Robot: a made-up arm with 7 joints.
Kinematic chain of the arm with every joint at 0, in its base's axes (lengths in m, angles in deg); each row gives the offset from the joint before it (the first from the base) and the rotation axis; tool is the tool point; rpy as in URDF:
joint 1: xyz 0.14 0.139 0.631 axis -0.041 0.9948 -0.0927
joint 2: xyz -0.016 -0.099 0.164 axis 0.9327 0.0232 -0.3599
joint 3: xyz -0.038 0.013 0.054 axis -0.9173 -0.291 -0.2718
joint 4: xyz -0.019 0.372 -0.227 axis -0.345 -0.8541 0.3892
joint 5: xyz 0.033 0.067 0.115 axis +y
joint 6: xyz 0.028 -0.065 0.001 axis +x
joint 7: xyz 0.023 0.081 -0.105 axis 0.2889 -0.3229 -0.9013
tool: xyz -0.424 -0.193 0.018 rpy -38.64 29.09 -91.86
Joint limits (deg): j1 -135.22..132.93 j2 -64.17..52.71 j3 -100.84..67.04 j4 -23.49..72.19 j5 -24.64..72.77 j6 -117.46..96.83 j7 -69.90..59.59
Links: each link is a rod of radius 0.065 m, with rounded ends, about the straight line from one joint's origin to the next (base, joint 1, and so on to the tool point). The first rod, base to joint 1, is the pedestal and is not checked.
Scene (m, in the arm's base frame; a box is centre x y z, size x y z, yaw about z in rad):
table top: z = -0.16
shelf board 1: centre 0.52 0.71 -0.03 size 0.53 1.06 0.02 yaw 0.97
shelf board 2: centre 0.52 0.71 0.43 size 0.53 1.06 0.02 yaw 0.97
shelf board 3: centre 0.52 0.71 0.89 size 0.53 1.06 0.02 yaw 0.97
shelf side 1: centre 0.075 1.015 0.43 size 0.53 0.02 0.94 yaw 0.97
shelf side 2: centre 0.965 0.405 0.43 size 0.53 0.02 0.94 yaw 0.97
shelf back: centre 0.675 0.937 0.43 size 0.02 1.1 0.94 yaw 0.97
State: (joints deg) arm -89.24 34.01 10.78 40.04 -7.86 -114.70 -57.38
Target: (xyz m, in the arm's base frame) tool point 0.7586 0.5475 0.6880
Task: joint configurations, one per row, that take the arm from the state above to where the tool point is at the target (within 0.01 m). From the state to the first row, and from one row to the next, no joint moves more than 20 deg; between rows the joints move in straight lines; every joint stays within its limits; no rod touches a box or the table.
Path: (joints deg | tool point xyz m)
1: -71.13 33.95 16.43 34.41 -2.96 -105.97 -56.82 | -0.3842 0.5861 0.6333
2: -53.02 33.89 22.07 28.79 1.94 -97.23 -56.27 | -0.3156 0.5616 0.8297
3: -34.91 33.83 27.72 23.16 6.83 -88.50 -55.71 | -0.1697 0.5286 0.9836
4: -16.80 33.76 33.37 17.53 11.73 -79.77 -55.16 | 0.0253 0.4824 1.0612
5: 1.31 33.70 39.02 11.91 16.63 -71.03 -54.60 | 0.2254 0.4204 1.0492
6: 19.42 33.64 44.66 6.28 21.53 -62.30 -54.05 | 0.3869 0.3435 0.9597
7: 37.53 33.58 50.31 0.66 26.43 -53.57 -53.49 | 0.4798 0.2565 0.8255
8: 55.64 33.52 55.96 -4.97 31.32 -44.83 -52.93 | 0.4977 0.1668 0.6880
9: 56.33 38.32 48.07 4.35 31.10 -62.99 -57.18 | 0.5889 0.2638 0.6561
10: 57.01 43.11 40.18 13.68 30.88 -81.15 -61.42 | 0.6626 0.3720 0.6504
11: 57.70 47.91 32.28 23.01 30.66 -99.30 -65.66 | 0.7183 0.4719 0.6659
12: 58.39 52.71 24.39 32.33 30.45 -117.46 -69.90 | 0.7586 0.5475 0.6880

